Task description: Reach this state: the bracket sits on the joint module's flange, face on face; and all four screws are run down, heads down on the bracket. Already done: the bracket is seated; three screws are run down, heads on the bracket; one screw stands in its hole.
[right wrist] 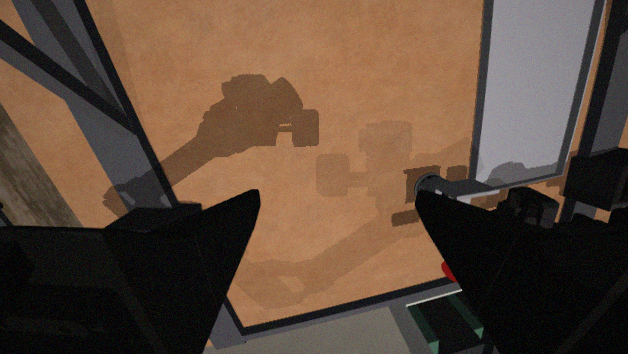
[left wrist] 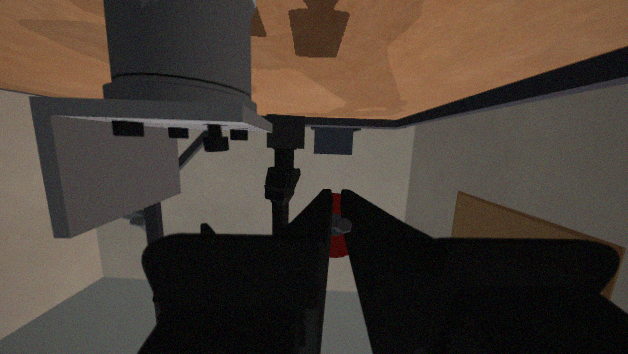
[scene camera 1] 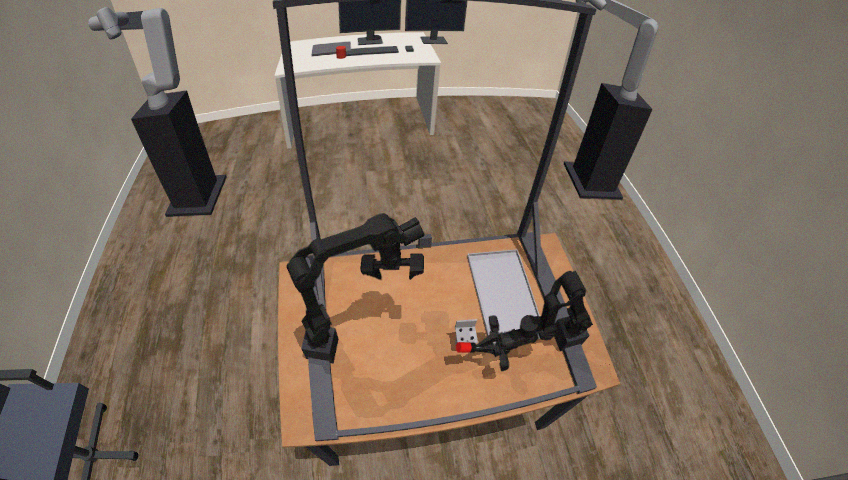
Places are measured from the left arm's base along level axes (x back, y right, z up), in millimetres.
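Where they show: left gripper, fingertip midpoint: (left wrist: pixel 335 197) (scene camera 1: pixel 473 349); right gripper, fingertip midpoint: (right wrist: pixel 337 197) (scene camera 1: pixel 395 278); left arm's base, origin of the base link: (scene camera 1: pixel 573 327); right arm's base, origin of the base link: (scene camera 1: pixel 318 338).
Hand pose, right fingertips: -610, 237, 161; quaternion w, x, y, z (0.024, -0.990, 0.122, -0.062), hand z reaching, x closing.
Note:
Each offset is from my right fingertips to the centre of the thing, as dx, dy, dz.
The bracket @(+214, -157, -157) (scene camera 1: pixel 465 334) (left wrist: pixel 115 170) sits face on face on the grey cylindrical joint module @(+214, -157, -207) (left wrist: pixel 177 45). Black screw heads @(+234, -142, -176) (left wrist: pixel 128 128) @(+199, -137, -176) (left wrist: pixel 178 132) @(+194, -172, -176) (left wrist: pixel 239 134) rest on the bracket. The fourth screw @(+228, -177, -170) (left wrist: pixel 216 142) stands proud of the plate in its hole. My left gripper (scene camera 1: pixel 476 347) (left wrist: pixel 335 197) is shut on the grey shaft of the red-handled driver @(+201, -231, -120) (scene camera 1: pixel 464 346) (left wrist: pixel 338 247), which lies just below the bracket in the scene view, apart from the screws. My right gripper (scene camera 1: pixel 393 276) (right wrist: pixel 337 197) is open and empty, high above the table's back left.
A white tray @(+429, +2, -231) (scene camera 1: pixel 502 285) (right wrist: pixel 535 75) with a dark rim lies on the table behind the bracket, partly under the left arm. Dark frame rails (scene camera 1: pixel 324 404) run along the table edges, and tall posts (scene camera 1: pixel 557 113) rise at the back. The right arm's shadow falls across the table.

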